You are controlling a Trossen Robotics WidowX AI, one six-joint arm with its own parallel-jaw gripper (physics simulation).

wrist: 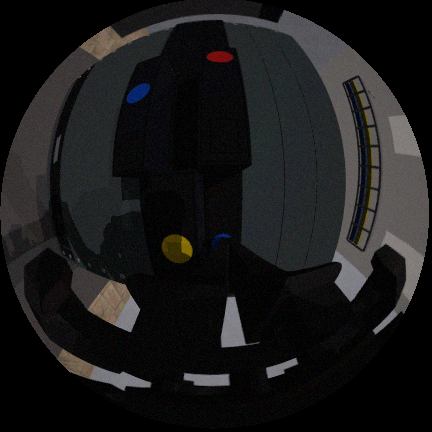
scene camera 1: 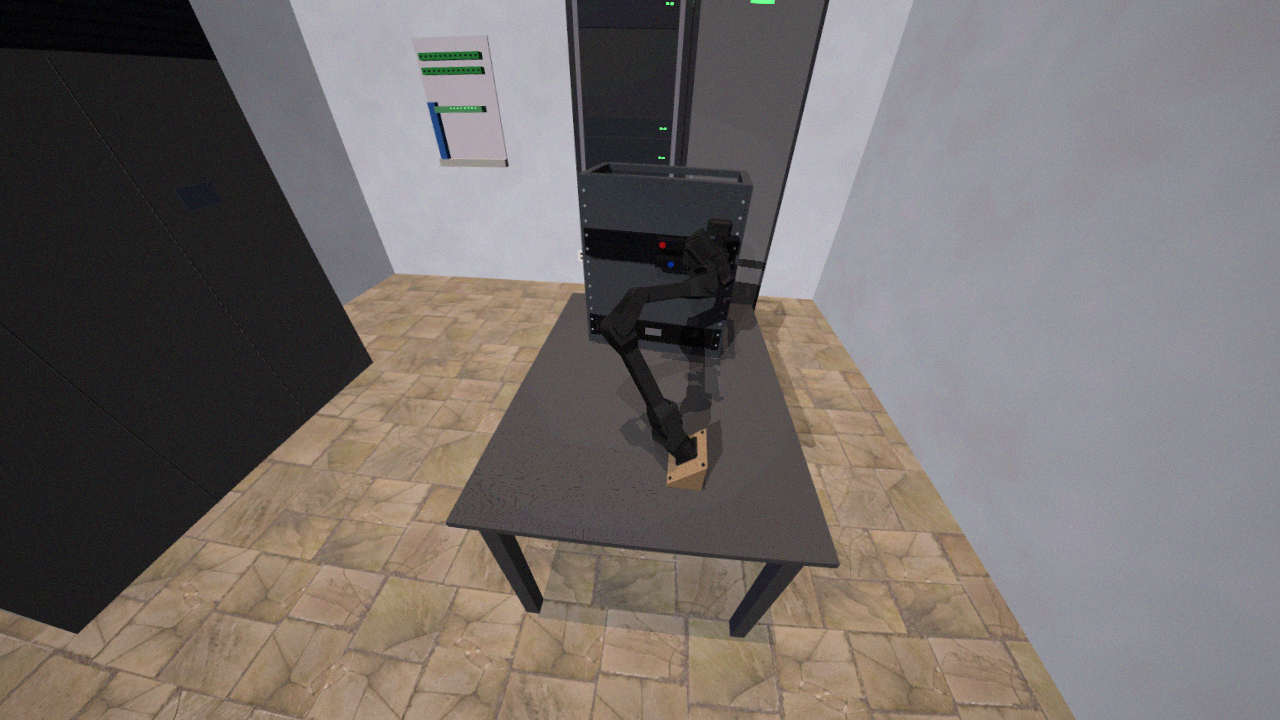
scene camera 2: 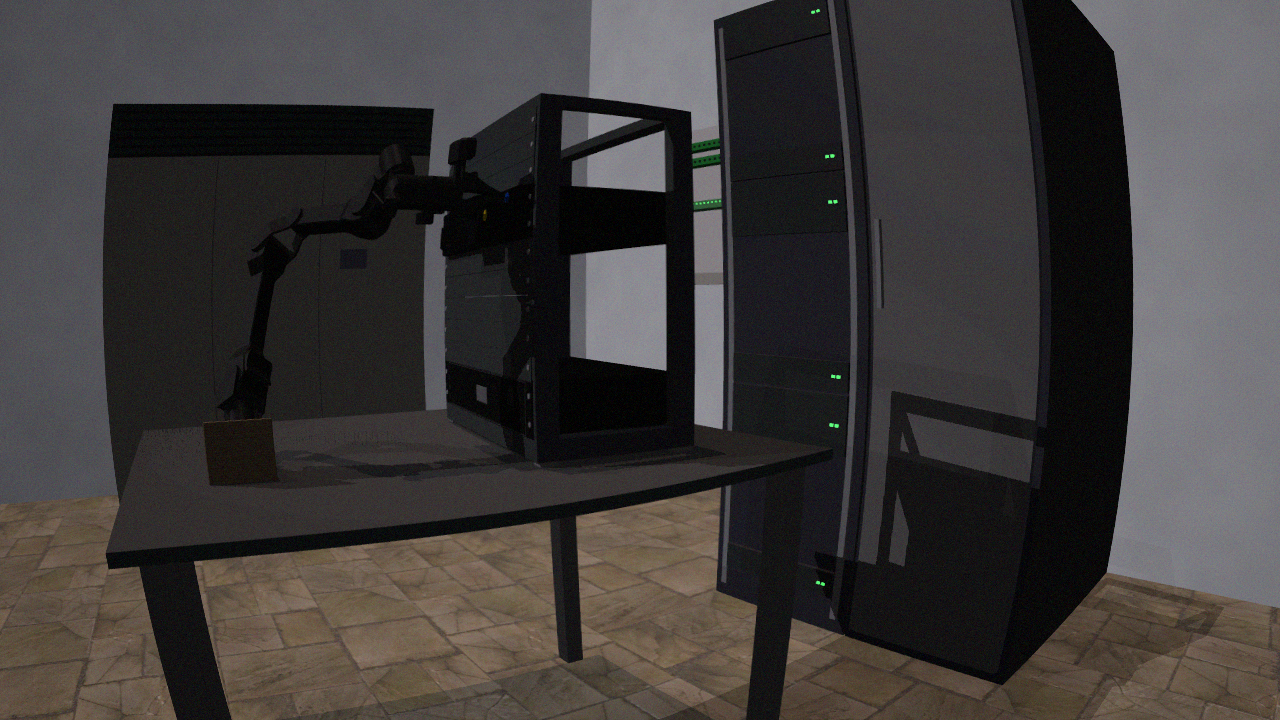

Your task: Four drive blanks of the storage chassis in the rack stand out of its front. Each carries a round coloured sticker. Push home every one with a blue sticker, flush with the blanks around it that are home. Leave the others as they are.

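In the rack (scene camera 1: 626, 201) (scene camera 2: 550, 295), the red-stickered blank (scene camera 1: 662, 244) (wrist: 220, 100) is upper left. The first blue-stickered blank (scene camera 1: 670, 264) (wrist: 132, 130) is lower left. Both stand out clearly. The yellow-stickered blank (scene camera 2: 485, 214) (wrist: 172, 225) is lower right, with a narrow side face showing. The second blue-stickered blank (scene camera 2: 506, 196) (wrist: 222, 215) is upper right; how far it stands out I cannot tell. My gripper (scene camera 2: 494, 191) (wrist: 226, 242) is shut and empty, its tip at this blue sticker, hiding its lower part in the wrist view. Contact cannot be told. The arm hides the right-hand blanks in scene camera 1.
The arm's wooden base block (scene camera 1: 689, 479) (scene camera 2: 239, 452) stands on the dark table (scene camera 1: 572, 501) (scene camera 2: 358, 510), in front of the rack. A chassis with a pale label (scene camera 1: 653, 332) (scene camera 2: 481, 394) sits low in the rack. A tall cabinet (scene camera 1: 742, 116) (scene camera 2: 939, 268) stands behind.
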